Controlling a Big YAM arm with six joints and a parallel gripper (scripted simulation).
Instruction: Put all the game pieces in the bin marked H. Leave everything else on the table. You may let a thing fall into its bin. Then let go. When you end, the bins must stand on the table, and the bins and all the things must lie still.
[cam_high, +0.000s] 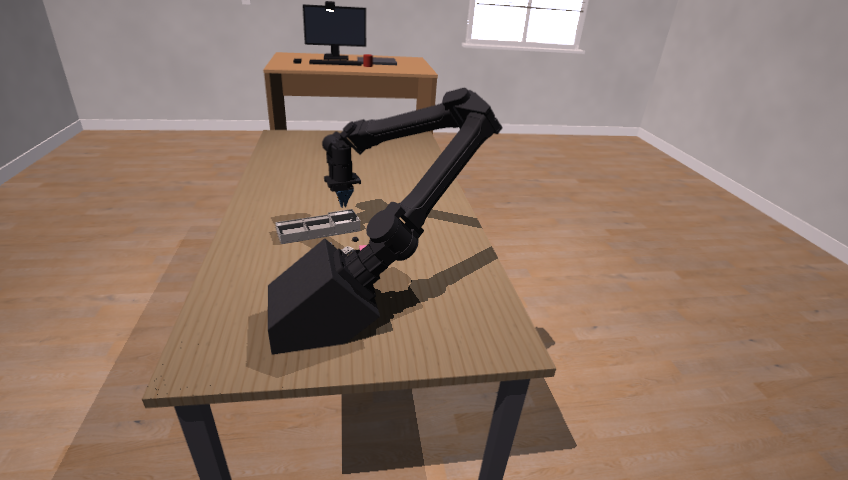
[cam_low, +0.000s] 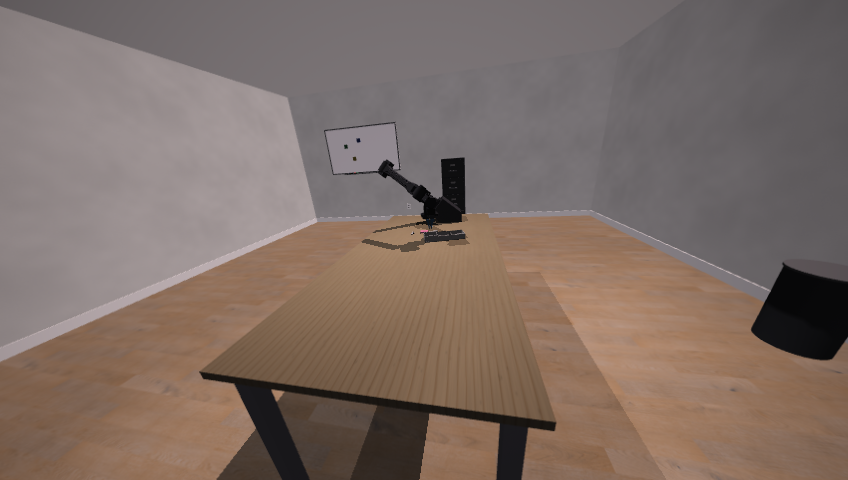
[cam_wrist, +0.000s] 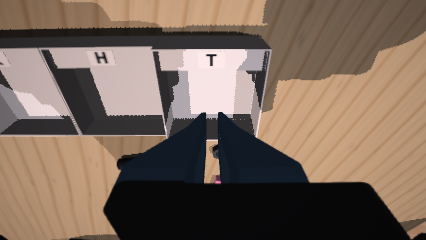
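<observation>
My gripper is now 2 cm past the grey three-bin tray, 8 cm to the right of it and 6 cm above it. Also, from my hand: small dark object 9 cm behind, 3 cm to the right, 8 cm below; black battery 13 cm behind, 7 cm to the left, 7 cm below; white domino 16 cm behind, 1 cm to the left, 7 cm below.
</observation>
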